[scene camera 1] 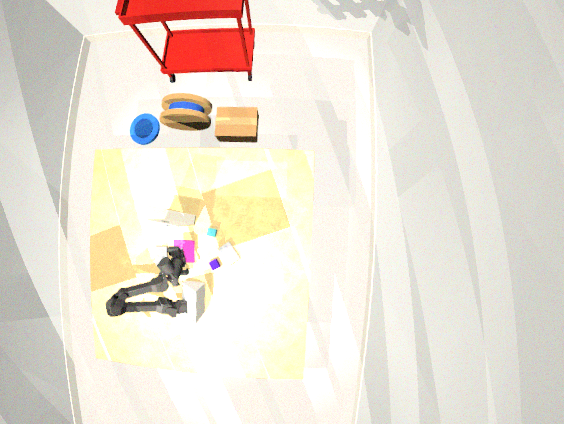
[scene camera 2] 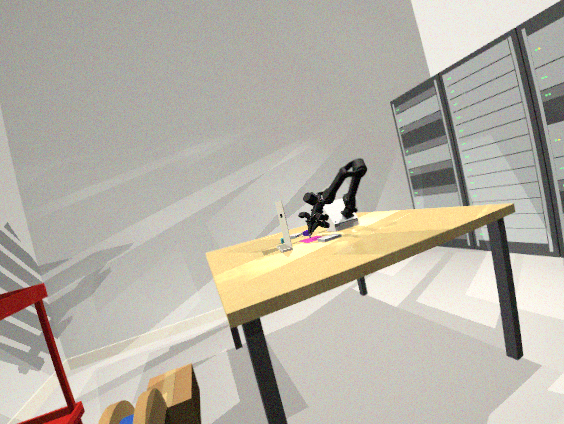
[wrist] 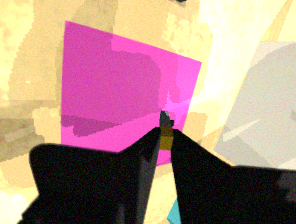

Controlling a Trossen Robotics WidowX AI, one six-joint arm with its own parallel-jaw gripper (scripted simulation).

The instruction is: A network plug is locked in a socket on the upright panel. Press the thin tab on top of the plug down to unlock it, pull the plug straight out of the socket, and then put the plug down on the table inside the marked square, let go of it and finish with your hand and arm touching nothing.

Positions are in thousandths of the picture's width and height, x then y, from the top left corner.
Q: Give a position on a magenta marked square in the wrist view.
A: At 383, 400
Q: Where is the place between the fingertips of my gripper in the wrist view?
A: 559, 596
